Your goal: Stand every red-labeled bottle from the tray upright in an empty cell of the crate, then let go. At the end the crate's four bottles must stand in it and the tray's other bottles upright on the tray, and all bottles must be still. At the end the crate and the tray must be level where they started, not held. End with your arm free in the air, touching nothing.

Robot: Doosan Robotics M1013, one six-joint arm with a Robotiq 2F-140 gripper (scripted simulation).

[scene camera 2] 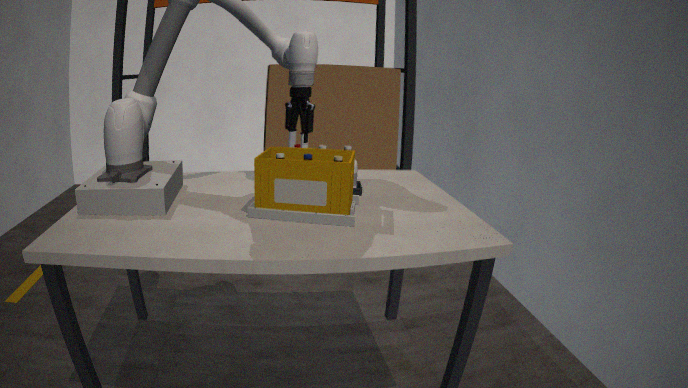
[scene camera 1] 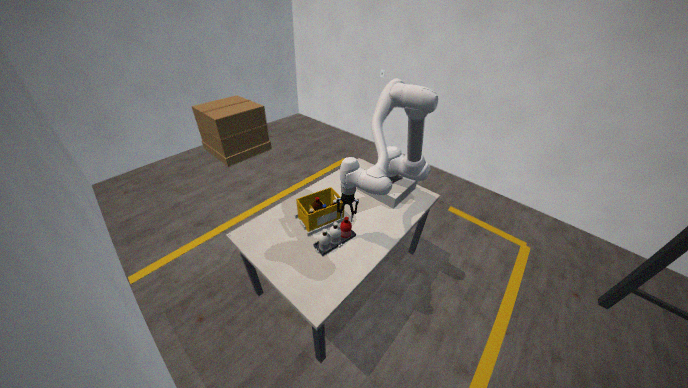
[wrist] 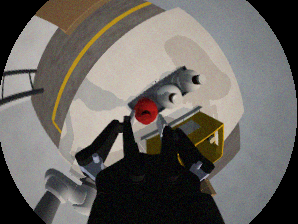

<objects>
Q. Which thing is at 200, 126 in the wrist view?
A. A crate.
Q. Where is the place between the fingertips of my gripper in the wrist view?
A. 146, 117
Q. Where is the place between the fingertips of my gripper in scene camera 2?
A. At 297, 150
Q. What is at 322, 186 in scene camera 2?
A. A crate.
</objects>
